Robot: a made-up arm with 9 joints.
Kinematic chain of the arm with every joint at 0, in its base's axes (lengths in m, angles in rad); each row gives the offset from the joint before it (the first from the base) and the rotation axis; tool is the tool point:
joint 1: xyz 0 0 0.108 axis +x
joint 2: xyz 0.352 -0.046 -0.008 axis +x
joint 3: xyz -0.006 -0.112 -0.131 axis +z
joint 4: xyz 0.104 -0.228 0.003 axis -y
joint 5: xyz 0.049 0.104 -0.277 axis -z
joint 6: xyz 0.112 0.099 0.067 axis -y
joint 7: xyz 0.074 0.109 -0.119 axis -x
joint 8: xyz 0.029 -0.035 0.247 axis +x
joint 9: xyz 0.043 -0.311 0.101 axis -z
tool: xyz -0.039 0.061 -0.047
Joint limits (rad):
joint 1: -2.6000..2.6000
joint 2: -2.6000..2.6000
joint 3: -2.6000..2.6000
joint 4: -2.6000..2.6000
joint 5: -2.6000..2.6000
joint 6: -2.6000..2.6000
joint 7: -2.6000..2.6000
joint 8: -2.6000..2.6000
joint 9: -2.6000..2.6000
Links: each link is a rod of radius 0.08 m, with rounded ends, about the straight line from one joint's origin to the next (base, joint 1, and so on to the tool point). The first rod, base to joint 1, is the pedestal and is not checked.
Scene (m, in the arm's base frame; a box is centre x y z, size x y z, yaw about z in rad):
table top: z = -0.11
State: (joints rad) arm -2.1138 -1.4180 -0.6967 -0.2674 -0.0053 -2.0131 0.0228 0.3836 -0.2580
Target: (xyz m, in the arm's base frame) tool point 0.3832 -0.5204 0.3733
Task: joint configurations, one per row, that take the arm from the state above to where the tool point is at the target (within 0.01 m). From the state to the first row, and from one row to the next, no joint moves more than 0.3 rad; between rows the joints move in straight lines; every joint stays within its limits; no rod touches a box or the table.
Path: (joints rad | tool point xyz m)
1: -1.8600 -1.1598 -0.6900 -0.4538 -0.2189 -2.0146 0.2264 0.3736 -0.2280 | 0.4083 0.2480 0.7488
2: -1.6062 -0.9015 -0.6832 -0.6402 -0.4324 -2.0160 0.4300 0.3635 -0.1980 | 0.4128 -0.2201 0.7255
3: -1.3524 -0.6433 -0.6765 -0.8265 -0.6460 -2.0175 0.6335 0.3535 -0.1680 | 0.3832 -0.5204 0.3733

